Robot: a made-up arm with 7 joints. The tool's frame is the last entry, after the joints.
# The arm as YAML. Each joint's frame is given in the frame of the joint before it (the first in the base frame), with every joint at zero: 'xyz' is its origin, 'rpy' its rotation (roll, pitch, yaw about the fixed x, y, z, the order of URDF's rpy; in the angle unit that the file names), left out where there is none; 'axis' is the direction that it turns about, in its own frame. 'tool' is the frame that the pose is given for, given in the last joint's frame.
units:
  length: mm
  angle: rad
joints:
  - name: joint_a
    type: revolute
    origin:
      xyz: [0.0, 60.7, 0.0]
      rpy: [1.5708, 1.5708, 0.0]
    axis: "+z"
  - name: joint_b
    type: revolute
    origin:
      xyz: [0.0, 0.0, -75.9]
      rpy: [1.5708, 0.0, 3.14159]
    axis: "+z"
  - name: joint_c
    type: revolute
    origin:
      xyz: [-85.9, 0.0, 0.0]
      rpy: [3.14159, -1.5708, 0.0]
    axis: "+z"
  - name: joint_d
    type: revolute
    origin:
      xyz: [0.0, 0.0, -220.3]
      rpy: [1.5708, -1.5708, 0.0]
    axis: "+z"
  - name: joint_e
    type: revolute
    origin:
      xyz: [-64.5, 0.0, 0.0]
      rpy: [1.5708, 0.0, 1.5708]
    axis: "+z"
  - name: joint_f
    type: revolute
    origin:
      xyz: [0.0, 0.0, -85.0]
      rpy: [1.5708, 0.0, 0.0]
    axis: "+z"
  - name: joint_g
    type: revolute
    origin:
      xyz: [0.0, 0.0, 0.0]
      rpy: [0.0, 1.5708, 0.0]
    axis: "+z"
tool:
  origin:
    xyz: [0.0, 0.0, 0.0]
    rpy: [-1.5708, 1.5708, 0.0]
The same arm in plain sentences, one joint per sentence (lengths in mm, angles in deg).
The arm has seven revolute joints in a row. What follows holds with every joint at zero, and every direction is one of the base frame's.
Joint 1 is mounted 60.7 mm along +y from the base frame's origin and rotates about -y.
Joint 2 is mounted 75.9 mm along +y from joint 1 and rotates about +x.
Joint 3 is mounted 85.9 mm along -z from joint 2 and rotates about +z.
Joint 4 is mounted 220.3 mm along -z from joint 3 and rotates about -y.
Joint 5 is mounted 64.5 mm along -z from joint 4 and rotates about +z.
Joint 6 is mounted 85 mm along -z from joint 5 and rotates about +y.
Joint 7 is mounted at the same point as joint 6 and rotates about -x.
The tool frame, which is the frame that the pose is given for, is mounted at the same point as joint 7; its axes are the base frame's turned by roll 0, pitch 0 and yaw 0 deg (as in URDF: about the fixed x, then y, then z).

